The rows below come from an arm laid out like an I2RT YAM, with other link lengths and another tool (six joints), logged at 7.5 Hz.
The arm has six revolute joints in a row. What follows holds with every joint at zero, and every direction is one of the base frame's. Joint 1 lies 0.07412 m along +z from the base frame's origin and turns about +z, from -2.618 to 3.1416 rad. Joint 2 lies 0.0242 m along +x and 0.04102 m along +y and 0.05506 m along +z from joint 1 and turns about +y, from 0 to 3.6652 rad. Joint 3 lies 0.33 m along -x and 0.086 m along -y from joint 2 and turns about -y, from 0 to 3.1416 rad. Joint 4 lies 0.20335 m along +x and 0.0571 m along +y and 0.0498 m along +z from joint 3 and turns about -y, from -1.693 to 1.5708 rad. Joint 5 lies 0.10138 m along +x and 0.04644 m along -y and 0.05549 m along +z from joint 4 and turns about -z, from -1.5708 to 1.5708 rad. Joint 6 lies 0.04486 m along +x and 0.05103 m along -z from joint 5 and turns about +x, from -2.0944 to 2.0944 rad. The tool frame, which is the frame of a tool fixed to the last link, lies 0.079 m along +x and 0.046 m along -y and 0.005 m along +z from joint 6; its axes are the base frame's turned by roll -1.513, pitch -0.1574 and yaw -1.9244 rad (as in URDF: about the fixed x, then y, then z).
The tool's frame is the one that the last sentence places.
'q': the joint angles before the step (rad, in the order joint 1, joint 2, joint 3, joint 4, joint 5, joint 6). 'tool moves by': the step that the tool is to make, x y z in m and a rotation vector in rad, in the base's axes. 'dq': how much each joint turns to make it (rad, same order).
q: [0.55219, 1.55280, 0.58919, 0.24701, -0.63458, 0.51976]
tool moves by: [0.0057, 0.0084, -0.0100, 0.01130, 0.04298, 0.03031]
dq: [-0.00510, 0.06469, 0.02448, 0.00963, -0.04778, 0.00027]
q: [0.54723, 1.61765, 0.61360, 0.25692, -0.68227, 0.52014]
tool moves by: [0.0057, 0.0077, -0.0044, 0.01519, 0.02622, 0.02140]
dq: [-0.00217, 0.04467, 0.02714, 0.00579, -0.03539, 0.00430]
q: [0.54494, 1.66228, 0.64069, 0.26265, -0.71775, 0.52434]
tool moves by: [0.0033, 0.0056, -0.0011, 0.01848, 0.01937, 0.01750]
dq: [-0.00249, 0.02557, 0.01992, 0.00310, -0.03229, 0.00666]
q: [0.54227, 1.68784, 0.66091, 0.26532, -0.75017, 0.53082]
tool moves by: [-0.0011, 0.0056, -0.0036, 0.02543, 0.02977, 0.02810]
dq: [-0.00071, 0.02587, 0.00354, 0.01665, -0.04650, 0.00960]
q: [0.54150, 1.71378, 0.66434, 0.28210, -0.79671, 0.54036]
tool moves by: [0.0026, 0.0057, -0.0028, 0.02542, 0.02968, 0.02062]
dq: [-0.00460, 0.03207, 0.01565, 0.01373, -0.04389, 0.01332]
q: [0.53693, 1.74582, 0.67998, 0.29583, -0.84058, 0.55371]
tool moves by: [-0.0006, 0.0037, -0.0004, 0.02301, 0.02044, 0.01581]
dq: [-0.00124, 0.01362, 0.00203, 0.01724, -0.03325, 0.01516]
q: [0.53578, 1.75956, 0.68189, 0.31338, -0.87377, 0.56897]
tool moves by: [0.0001, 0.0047, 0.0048, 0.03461, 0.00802, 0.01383]
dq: [0.00006, 0.00302, 0.00009, 0.03273, -0.03314, 0.02448]
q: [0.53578, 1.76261, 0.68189, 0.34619, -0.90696, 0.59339]
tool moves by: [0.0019, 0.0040, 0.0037, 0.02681, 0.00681, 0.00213]
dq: [0.00002, 0.00655, 0.00012, 0.03848, -0.01905, 0.03053]
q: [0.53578, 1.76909, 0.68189, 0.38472, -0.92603, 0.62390]
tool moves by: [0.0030, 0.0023, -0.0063, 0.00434, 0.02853, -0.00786]
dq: [-0.00196, 0.03080, 0.00019, 0.03207, -0.00730, 0.02970]
